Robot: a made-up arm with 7 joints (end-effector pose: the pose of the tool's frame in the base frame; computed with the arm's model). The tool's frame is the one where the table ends.
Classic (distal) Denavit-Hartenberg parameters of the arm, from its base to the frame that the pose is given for. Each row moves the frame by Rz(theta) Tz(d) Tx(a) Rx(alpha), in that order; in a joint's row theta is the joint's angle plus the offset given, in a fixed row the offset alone. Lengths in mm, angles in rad.
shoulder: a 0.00  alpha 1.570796  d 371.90  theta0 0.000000
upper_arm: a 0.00  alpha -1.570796  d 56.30  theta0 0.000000
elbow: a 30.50  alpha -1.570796  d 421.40  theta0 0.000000
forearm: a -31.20  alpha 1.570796  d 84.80  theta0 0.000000
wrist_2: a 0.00  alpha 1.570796  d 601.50  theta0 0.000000
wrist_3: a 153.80  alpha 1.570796  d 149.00  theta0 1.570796
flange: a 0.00  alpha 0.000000  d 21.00  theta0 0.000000
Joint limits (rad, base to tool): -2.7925..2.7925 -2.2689..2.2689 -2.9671..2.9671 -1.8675..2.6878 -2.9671..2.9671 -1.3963..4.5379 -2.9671..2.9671
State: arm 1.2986 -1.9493 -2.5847 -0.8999 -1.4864 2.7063 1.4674
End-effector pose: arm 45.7 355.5 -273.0 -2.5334 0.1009 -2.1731
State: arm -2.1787 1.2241 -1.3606 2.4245 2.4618 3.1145 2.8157
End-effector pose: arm -255.8 114.3 603.7 -2.6289 -0.0562 -2.6126
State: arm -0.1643 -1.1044 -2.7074 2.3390 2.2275 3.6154 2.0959
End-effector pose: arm -93.8 -376.8 578.7 2.1019 0.8347 -2.9898
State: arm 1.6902 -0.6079 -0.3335 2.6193 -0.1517 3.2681 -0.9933
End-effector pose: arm 182.1 275.8 272.1 1.5289 -0.4001 -3.1222
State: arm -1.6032 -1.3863 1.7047 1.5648 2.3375 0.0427 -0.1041
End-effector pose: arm 687.1 -320.8 734.6 0.5846 -0.0398 -0.0773
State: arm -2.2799 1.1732 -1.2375 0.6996 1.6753 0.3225 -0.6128
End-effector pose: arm 24.9 961.6 974.3 0.1704 -0.1140 1.0460
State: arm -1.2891 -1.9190 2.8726 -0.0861 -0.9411 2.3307 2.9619
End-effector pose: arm 12.2 -815.5 -130.2 2.1298 0.2144 -0.4687
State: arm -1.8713 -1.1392 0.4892 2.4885 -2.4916 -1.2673 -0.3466
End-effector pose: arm 232.4 -350.5 -36.2 -0.2609 0.8825 -2.6540
